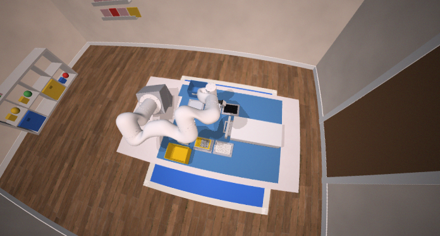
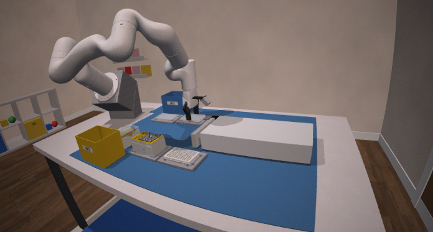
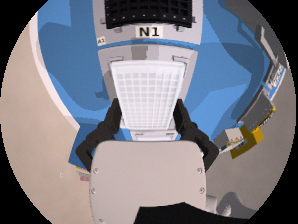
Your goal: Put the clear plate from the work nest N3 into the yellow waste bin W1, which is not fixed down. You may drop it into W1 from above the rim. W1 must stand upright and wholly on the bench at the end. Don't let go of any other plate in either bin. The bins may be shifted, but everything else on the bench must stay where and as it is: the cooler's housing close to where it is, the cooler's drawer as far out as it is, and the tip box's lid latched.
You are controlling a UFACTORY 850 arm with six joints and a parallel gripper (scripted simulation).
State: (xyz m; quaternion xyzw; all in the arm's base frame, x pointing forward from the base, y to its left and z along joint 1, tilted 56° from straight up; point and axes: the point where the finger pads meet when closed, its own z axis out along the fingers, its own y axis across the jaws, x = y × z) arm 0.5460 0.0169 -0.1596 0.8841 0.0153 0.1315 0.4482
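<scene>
Now: the white plate 10 mm below my hand. Also, from my hand: black plate: 170 mm ahead, 10 mm to the right, 10 mm below; yellow-topped tip box: 50 mm behind, 380 mm to the right, 20 mm above; blue bin: 170 mm behind, 150 mm to the left, 10 mm above.
</scene>
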